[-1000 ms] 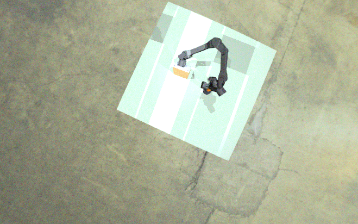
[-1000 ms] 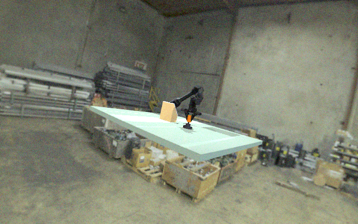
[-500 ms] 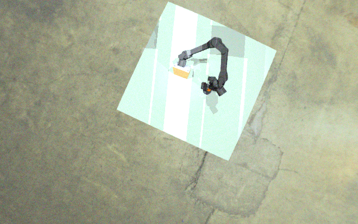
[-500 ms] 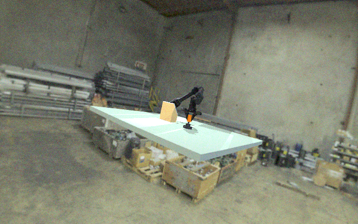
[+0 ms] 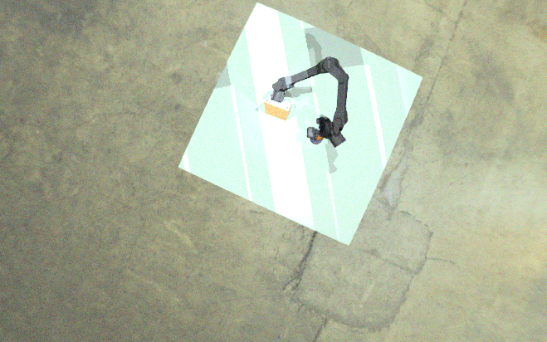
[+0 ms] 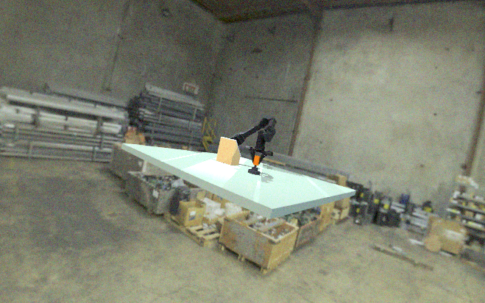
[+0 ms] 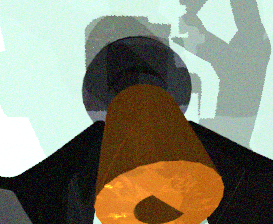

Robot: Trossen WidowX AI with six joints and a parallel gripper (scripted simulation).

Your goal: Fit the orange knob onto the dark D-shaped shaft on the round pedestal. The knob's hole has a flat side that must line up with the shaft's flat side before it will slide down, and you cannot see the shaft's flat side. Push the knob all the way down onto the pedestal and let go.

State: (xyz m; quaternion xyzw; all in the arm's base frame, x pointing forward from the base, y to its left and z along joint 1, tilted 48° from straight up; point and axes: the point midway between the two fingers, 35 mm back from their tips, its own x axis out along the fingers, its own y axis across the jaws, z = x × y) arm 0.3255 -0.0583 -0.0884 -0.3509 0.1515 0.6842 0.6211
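My gripper tip is now 2 cm below the orange knob. From my gripper tip the other things lie so: round pedestal 4 cm below.
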